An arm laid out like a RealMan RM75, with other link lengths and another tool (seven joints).
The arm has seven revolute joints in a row. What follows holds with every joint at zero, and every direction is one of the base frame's. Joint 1 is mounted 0.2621 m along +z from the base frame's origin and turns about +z. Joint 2 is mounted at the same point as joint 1 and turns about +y. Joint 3 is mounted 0.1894 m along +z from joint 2 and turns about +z. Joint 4 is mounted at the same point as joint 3 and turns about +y. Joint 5 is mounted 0.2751 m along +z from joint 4 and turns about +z. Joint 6 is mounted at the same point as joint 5 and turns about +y. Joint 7 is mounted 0.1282 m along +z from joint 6 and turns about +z. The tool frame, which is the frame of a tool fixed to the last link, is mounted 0.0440 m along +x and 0.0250 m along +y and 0.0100 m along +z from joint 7; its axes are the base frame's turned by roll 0.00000, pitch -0.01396 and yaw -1.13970 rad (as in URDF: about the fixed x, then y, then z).
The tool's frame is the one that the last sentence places.
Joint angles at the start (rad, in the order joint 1, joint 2, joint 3, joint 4, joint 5, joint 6, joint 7):
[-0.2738, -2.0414, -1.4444, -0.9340, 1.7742, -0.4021, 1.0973]
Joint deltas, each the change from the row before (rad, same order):
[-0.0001, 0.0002, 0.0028, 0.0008, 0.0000, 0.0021, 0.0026]
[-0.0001, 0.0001, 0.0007, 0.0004, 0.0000, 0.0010, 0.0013]
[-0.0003, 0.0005, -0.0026, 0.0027, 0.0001, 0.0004, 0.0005]
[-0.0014, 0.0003, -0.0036, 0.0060, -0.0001, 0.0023, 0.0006]
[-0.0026, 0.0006, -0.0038, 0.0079, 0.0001, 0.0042, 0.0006]
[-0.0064, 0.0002, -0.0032, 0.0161, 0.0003, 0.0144, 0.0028]
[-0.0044, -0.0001, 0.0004, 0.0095, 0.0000, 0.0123, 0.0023]
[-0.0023, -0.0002, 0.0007, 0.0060, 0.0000, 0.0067, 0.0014]
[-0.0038, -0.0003, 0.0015, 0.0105, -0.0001, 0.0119, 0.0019]
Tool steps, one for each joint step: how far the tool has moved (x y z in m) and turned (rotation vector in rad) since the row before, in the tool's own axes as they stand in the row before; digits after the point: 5 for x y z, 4 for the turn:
[-0.00075, -0.00026, 0.00030, 0.0011, -0.0001, 0.0042]
[-0.00015, -0.00012, 0.00009, 0.0004, 0.0004, 0.0017]
[0.00096, -0.00108, -0.00009, 0.0022, 0.0022, -0.0015]
[0.00134, -0.00186, 0.00015, 0.0040, 0.0041, -0.0029]
[0.00167, -0.00213, 0.00033, 0.0051, 0.0058, -0.0025]
[0.00222, -0.00355, 0.00128, 0.0095, 0.0134, -0.0005]
[0.00095, -0.00170, 0.00103, 0.0051, 0.0097, 0.0020]
[0.00025, -0.00126, 0.00066, 0.0036, 0.0047, 0.0011]
[0.00042, -0.00231, 0.00114, 0.0065, 0.0083, 0.0015]

